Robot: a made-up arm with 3 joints. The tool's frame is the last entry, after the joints.
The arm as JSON. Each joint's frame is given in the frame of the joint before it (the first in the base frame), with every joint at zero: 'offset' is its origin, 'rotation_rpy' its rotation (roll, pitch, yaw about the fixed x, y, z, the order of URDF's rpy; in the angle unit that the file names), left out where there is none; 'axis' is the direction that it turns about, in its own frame. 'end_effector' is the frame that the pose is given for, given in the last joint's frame.
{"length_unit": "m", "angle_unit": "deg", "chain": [
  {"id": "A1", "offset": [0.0, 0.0, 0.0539], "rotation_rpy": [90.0, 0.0, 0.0], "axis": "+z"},
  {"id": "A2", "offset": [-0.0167, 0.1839, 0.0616], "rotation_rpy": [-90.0, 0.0, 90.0], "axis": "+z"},
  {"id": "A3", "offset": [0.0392, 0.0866, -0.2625], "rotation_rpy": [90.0, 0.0, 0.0], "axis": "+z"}
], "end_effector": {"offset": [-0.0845, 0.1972, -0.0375], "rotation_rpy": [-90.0, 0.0, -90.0]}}
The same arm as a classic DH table. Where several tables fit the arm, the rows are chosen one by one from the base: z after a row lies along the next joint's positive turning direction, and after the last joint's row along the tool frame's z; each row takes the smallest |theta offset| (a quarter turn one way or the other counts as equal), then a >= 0, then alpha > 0; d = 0 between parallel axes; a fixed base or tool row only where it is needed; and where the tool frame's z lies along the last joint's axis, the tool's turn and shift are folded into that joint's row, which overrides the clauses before.
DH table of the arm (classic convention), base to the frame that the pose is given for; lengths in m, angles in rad. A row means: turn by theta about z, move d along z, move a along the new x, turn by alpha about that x. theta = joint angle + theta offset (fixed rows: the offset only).
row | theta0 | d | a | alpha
base (fixed) | 0 | 0.0539 | 0 | 1.5708
A1 | 1.5708 | 0.0616 | 0.1839 | -1.5708
A2 | 0 | -0.2458 | 0.0392 | 1.5708
A3 | 1.5708 | -0.1241 | 0.1972 | 1.5708
tool (fixed) | 3.1416 | -0.0845 | 0 | 0

